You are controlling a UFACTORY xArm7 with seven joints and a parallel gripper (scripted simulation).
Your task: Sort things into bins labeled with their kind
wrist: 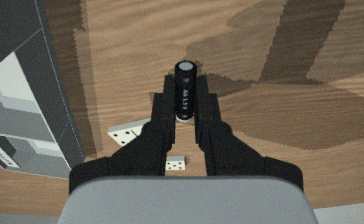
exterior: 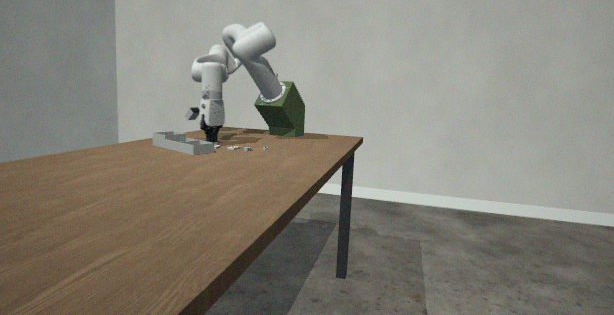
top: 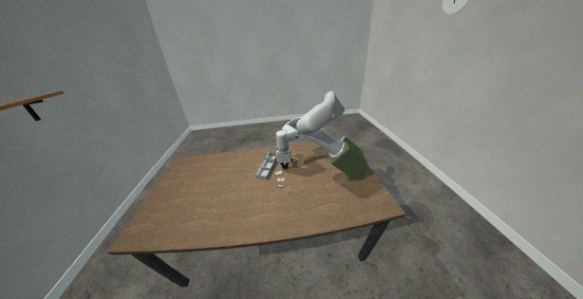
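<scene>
My hand is 60 mm short of the white domino, 30 mm to the right of it and 20 mm above it. The rest, counted from my hand: white ring-shaped part 220 mm to the left, 50 mm ahead, 20 mm below; then cream domino 100 mm to the left, 60 mm ahead, 20 mm below; then black cylindrical battery 20 mm below.
</scene>
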